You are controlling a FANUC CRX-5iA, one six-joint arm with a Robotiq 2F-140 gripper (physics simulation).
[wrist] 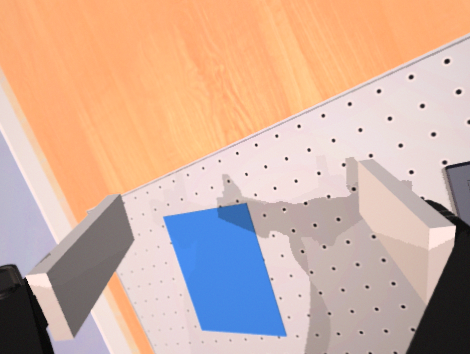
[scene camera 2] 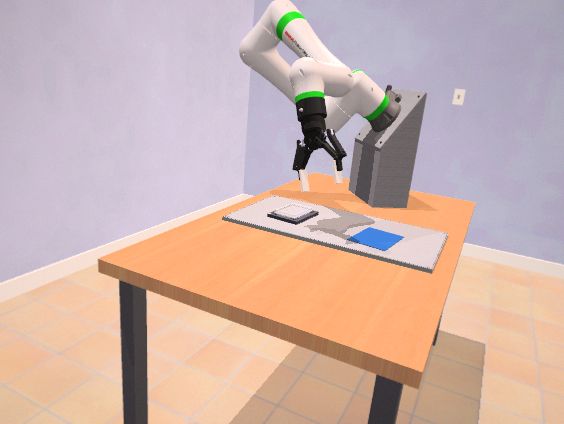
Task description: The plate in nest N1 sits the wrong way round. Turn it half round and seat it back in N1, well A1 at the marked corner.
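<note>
The white plate (scene camera 2: pixel 293 210) sits in the dark nest (scene camera 2: pixel 296 219) (wrist: pixel 460 187) on the left part of the grey board in the scene view. In the wrist view a corner of the nest shows at the right edge; the plate's wells and the marked corner cannot be made out. My gripper (scene camera 2: pixel 321 186) (wrist: pixel 239 202) is open and empty. It hangs above the board, higher than the plate and apart from it.
The perforated board (scene camera 2: pixel 420 255) (wrist: pixel 390 175) lies on the wooden table (scene camera 2: pixel 250 280) (wrist: pixel 200 90). A flat blue square (scene camera 2: pixel 377 239) (wrist: pixel 225 275) lies on the board's right part in the scene view. The grey robot pedestal (scene camera 2: pixel 392 165) stands behind the board.
</note>
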